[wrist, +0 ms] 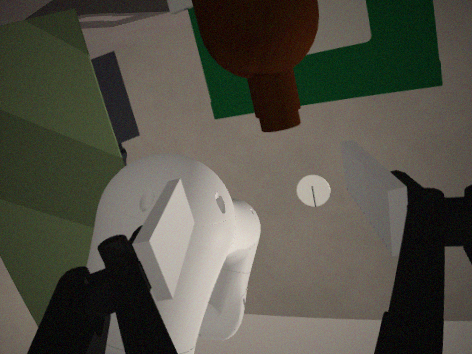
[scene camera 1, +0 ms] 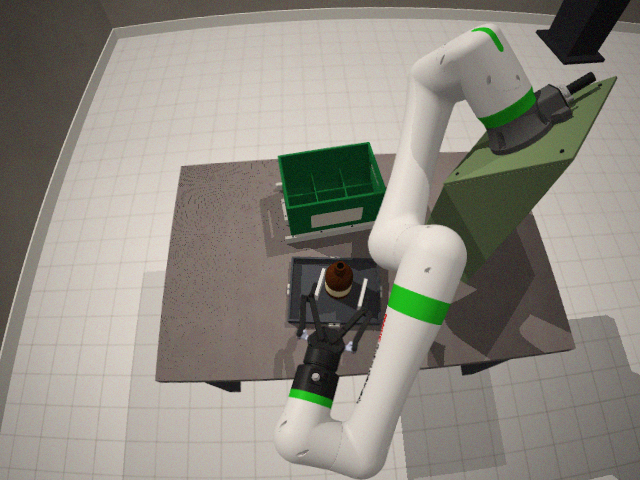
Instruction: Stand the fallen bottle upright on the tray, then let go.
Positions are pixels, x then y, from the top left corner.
Labels:
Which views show the brown bottle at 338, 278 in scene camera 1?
The wrist view and scene camera 1: all of them.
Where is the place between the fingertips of my gripper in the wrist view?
264, 184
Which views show my gripper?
The wrist view and scene camera 1: all of them.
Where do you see a brown bottle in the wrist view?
264, 49

